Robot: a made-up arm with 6 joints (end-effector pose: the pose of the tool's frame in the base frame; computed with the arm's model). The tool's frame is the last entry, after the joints.
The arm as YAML. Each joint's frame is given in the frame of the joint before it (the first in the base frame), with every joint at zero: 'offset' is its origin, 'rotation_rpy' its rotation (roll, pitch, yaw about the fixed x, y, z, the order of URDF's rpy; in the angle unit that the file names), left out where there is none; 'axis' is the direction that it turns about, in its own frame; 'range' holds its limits. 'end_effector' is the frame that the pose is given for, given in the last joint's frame.
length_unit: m
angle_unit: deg
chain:
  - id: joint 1
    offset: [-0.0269, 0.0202, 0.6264]
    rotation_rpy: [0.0, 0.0, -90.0]
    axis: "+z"
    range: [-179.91, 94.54]
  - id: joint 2
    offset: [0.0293, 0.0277, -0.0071]
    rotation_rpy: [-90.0, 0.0, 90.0]
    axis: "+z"
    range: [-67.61, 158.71]
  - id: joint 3
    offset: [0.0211, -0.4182, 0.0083]
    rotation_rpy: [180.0, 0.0, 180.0]
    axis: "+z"
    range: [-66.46, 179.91]
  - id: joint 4
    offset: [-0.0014, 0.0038, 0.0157]
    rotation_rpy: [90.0, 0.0, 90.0]
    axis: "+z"
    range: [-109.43, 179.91]
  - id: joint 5
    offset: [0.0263, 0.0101, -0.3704]
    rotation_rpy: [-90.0, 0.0, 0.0]
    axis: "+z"
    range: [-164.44, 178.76]
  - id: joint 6
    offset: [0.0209, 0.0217, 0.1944]
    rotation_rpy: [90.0, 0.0, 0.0]
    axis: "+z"
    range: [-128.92, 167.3]
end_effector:
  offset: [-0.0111, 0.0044, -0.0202]
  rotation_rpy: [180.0, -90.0, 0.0]
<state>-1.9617 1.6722 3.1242 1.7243 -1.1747 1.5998</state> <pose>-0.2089 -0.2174 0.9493 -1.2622 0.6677 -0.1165</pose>
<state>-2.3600 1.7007 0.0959 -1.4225 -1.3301 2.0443</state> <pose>-0.1804 -0.1410 0.1910 0.9640 2.3360 1.6142</pose>
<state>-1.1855 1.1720 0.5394 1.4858 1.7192 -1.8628</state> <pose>0.2646 -0.7933 0.6996 0.7258 -2.6618 -1.3671</pose>
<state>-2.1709 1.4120 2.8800 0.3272 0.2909 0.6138</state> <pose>-0.4738 -0.2164 1.0810 1.9622 -0.0572 -2.3417</pose>
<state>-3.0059 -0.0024 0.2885 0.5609 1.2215 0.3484</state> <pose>-0.4442 0.1700 1.2596 -1.6927 -0.1362 1.8257</pose>
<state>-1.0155 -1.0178 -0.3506 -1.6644 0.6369 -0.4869</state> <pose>0.0432 -0.1020 0.9435 0.1533 0.7660 1.1956</pose>
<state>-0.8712 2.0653 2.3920 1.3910 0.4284 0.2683</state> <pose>0.3642 -0.5849 0.7203 -0.8144 -1.7096 2.3811</pose>
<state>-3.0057 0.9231 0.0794 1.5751 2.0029 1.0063</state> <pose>-0.7834 -0.0637 0.7112 -1.1431 -1.1996 1.8329</pose>
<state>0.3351 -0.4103 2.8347 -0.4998 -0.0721 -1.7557</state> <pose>-0.4768 -0.3461 1.1241 -2.2262 -0.3588 0.1160</pose>
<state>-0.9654 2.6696 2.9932 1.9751 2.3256 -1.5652</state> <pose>0.3036 -0.3380 0.5285 1.6242 -2.1482 0.4029</pose>
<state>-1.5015 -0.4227 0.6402 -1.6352 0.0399 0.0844</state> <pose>0.0017 -0.2379 1.2694 0.3704 1.5171 0.4300</pose>
